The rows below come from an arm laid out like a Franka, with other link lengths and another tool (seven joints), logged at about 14 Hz.
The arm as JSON. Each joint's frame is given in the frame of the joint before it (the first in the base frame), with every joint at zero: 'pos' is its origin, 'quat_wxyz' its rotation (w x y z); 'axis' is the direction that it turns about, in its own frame. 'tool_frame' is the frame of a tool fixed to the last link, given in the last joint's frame.
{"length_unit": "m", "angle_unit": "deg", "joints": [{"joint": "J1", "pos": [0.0, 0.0, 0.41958], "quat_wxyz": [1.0, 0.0, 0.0, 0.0], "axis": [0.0, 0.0, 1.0]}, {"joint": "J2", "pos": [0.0, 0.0, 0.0], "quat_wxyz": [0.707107, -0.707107, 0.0, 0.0], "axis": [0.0, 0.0, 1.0]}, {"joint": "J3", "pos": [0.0, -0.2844, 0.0], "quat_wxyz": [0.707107, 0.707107, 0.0, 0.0], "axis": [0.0, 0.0, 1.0]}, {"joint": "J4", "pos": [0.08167, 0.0, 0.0], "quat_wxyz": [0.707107, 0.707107, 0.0, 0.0], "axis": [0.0, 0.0, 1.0]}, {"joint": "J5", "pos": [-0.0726, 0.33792, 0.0], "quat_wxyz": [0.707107, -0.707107, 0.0, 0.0], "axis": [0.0, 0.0, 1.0]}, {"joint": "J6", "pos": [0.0, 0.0, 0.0], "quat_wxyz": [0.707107, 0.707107, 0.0, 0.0], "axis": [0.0, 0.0, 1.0]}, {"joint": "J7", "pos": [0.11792, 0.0, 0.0], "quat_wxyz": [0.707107, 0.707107, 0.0, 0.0], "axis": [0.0, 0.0, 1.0]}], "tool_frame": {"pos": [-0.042, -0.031, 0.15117], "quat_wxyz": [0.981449, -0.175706, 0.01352, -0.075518]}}
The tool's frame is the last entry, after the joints.
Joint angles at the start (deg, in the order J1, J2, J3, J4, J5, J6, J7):
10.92 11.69 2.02 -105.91 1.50 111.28 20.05
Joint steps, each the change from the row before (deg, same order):
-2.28 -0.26 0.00 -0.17 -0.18 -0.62 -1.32
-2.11 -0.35 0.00 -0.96 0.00 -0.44 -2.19
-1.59 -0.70 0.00 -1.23 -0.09 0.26 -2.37
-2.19 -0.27 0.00 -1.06 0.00 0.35 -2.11
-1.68 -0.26 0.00 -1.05 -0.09 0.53 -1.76
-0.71 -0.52 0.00 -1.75 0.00 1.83 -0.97
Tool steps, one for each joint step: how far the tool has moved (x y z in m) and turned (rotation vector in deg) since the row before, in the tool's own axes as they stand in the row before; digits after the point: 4 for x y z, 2 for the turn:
0.0024 0.0213 0.0069 0.00 -0.75 0.66
-0.0016 0.0188 0.0111 0.10 -0.93 -0.43
-0.0030 0.0150 0.0076 0.08 0.06 -0.85
-0.0013 0.0187 0.0114 0.27 -0.41 -0.07
-0.0019 0.0142 0.0097 0.15 -0.17 -0.19
-0.0022 0.0049 0.0076 0.09 0.66 -0.02

